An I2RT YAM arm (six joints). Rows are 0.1 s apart.
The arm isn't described. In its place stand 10 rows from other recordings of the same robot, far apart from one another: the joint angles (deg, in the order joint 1, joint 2, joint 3, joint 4, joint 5, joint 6), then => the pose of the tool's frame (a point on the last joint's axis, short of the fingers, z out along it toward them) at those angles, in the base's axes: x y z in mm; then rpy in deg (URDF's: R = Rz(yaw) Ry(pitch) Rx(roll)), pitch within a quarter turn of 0, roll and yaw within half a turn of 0.
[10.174 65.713 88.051 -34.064 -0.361 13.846] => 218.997, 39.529, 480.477, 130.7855, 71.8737, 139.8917
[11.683 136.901 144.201 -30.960 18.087 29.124] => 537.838, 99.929, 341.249, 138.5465, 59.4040, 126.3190
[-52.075 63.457 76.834 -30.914 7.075 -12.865] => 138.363, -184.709, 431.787, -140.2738, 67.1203, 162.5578
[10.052 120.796 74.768 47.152 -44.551 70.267] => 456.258, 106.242, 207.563, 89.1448, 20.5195, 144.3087
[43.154 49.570 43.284 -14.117 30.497 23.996] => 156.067, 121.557, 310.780, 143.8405, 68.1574, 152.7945
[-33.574 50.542 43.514 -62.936 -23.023 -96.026] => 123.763, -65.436, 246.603, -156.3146, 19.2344, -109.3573
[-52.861 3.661 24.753 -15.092 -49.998 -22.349] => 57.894, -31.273, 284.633, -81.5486, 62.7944, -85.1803
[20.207 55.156 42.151 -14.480 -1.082 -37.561] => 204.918, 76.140, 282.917, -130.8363, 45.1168, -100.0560
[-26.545 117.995 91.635 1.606 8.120 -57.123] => 435.464, -223.162, 245.847, -117.5449, 26.3138, -138.4922
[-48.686 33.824 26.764 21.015 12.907 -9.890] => 97.471, -122.939, 316.102, -25.7970, 74.8655, -88.5700
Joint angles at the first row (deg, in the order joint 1, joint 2, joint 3, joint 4, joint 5, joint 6):
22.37 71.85 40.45 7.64 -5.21 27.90
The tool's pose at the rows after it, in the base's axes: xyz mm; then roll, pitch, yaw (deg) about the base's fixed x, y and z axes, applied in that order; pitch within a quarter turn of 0, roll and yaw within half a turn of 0:
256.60, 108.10, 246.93, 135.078, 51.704, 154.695
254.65, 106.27, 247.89, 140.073, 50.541, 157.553
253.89, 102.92, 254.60, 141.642, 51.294, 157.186
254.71, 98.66, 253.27, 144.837, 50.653, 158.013
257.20, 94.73, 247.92, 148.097, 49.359, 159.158
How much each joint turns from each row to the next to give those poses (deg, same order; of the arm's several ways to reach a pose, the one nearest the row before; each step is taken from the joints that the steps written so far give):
0.00 -0.06 1.66 -4.05 1.51 -0.57
0.00 -0.37 1.22 -4.69 1.53 -0.70
-0.37 -0.88 1.07 -2.12 1.66 -0.48
-0.72 0.16 0.50 -2.21 1.31 -0.39
-0.85 0.92 0.25 -1.68 0.78 -0.31

